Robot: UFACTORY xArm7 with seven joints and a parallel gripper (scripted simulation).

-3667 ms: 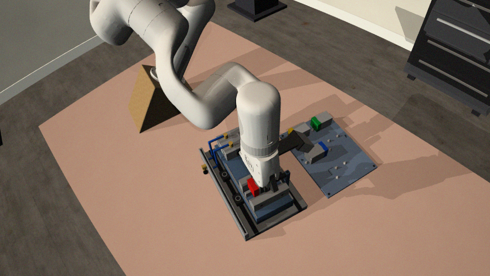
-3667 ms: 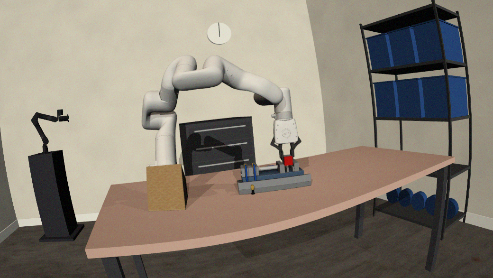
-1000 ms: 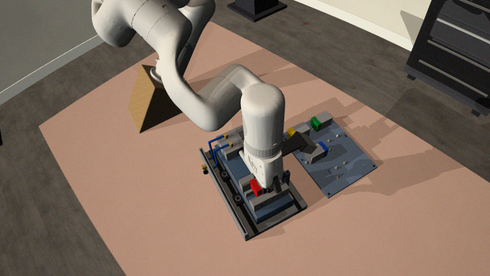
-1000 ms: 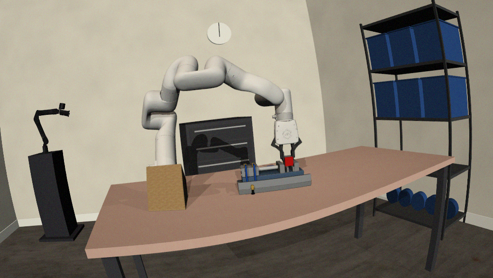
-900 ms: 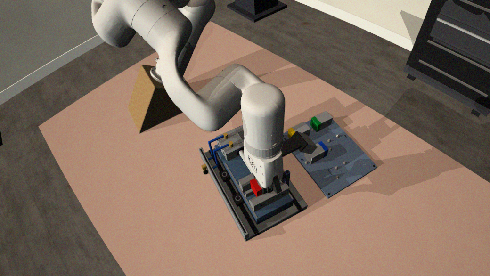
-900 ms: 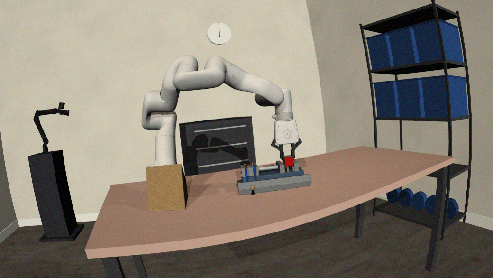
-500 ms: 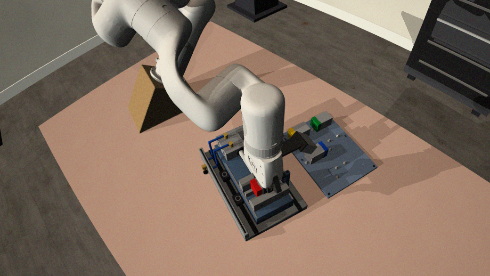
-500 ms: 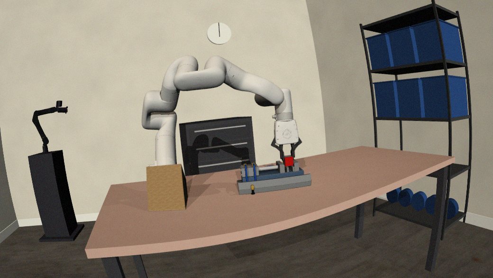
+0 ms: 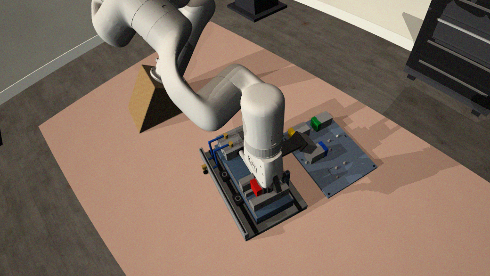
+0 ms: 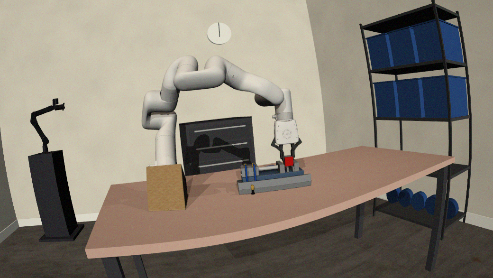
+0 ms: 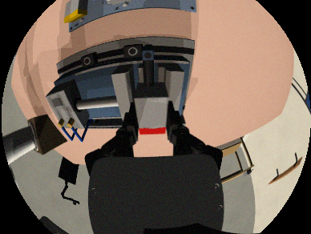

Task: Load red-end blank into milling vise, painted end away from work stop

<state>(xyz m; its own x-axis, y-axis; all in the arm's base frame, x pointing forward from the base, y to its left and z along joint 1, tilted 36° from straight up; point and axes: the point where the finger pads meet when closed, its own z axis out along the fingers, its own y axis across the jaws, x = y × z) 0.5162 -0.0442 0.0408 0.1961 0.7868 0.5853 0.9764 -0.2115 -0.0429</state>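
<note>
The fixed jaw lies 3 cm ahead of my hand, 1 cm to the right of it and 5 cm below it. Round my hand: blue-ended blank: 1 cm behind, 21 cm to the left, 10 cm below; dark work stop: 1 cm ahead, 5 cm to the left, 3 cm below; hosed block: 16 cm behind, 3 cm to the left, 5 cm below.
</note>
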